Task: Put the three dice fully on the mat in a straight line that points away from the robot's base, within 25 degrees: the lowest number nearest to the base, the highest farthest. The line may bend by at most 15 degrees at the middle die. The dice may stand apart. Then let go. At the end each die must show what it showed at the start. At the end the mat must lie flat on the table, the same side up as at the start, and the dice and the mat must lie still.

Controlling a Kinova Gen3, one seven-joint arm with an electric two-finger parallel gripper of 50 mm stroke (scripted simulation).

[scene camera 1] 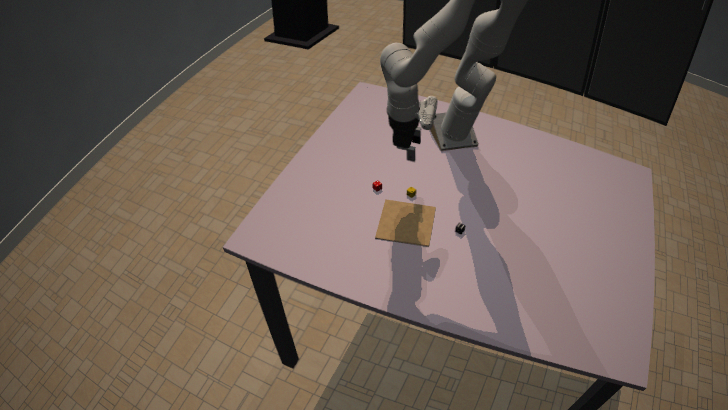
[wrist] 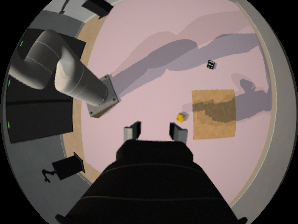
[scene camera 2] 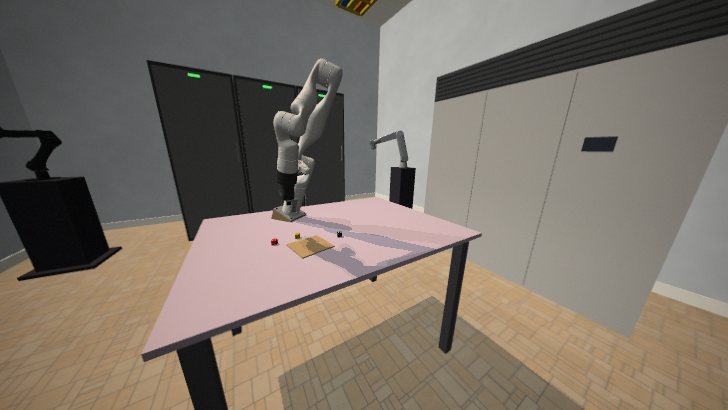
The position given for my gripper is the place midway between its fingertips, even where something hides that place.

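I can see a square mat [scene camera 1: 402, 222], and the wrist view shows me the square mat [wrist: 214, 111] too. My gripper [scene camera 1: 413, 151] is here as well, and in the wrist view I also find my gripper [wrist: 155, 128].
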